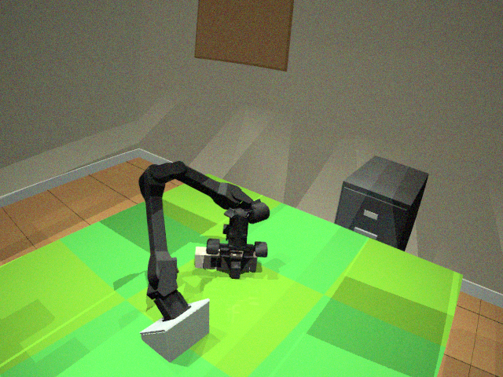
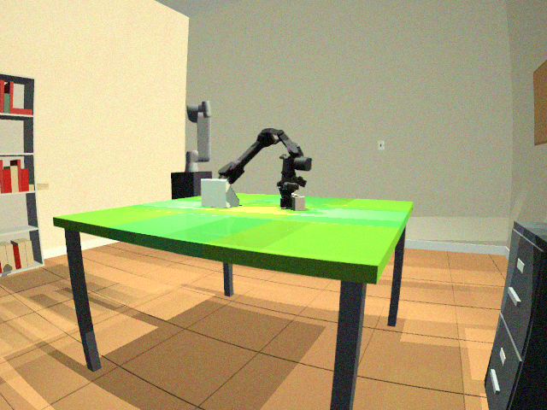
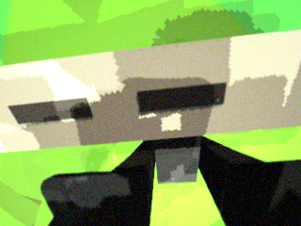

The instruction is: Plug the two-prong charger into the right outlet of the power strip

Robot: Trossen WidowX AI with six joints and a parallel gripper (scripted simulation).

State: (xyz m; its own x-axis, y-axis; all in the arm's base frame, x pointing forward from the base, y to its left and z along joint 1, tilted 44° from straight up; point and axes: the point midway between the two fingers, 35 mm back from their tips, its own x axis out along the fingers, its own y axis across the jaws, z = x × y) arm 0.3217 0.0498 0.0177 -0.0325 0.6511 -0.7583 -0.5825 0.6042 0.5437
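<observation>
The two-prong charger is 1 cm ahead of my gripper tip, 1 cm to the left of it and 1 cm above it.
</observation>
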